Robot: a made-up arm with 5 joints.
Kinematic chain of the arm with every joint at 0, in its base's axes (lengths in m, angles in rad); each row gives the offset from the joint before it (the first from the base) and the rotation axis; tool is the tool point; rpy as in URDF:
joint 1: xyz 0 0 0.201 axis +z
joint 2: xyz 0 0 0 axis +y
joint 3: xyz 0.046 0 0.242 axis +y
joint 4: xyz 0.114 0 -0.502 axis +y
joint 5: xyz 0.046 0 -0.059 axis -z
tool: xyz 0 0 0 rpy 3.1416 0 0
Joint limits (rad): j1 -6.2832..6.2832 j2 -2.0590..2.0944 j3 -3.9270..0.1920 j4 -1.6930..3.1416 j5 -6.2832..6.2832
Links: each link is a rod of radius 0.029 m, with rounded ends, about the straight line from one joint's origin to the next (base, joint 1, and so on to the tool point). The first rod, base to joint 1, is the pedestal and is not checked.
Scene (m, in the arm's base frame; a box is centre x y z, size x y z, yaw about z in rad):
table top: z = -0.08
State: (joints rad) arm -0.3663 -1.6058 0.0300 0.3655 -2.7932
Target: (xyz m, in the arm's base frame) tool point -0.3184 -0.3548 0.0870
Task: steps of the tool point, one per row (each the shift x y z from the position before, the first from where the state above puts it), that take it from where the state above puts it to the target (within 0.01 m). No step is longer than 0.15 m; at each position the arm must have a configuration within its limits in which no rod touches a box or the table.
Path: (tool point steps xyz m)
1: -0.0230 -0.0951 -0.0246
2: -0.0530 -0.0906 -0.0294
3: -0.0822 -0.0757 -0.0350
4: -0.1069 -0.0501 -0.0411
5: -0.1226 -0.0154 -0.0474
6: -0.1252 0.0248 -0.0535
7: -0.1130 0.0653 -0.0592

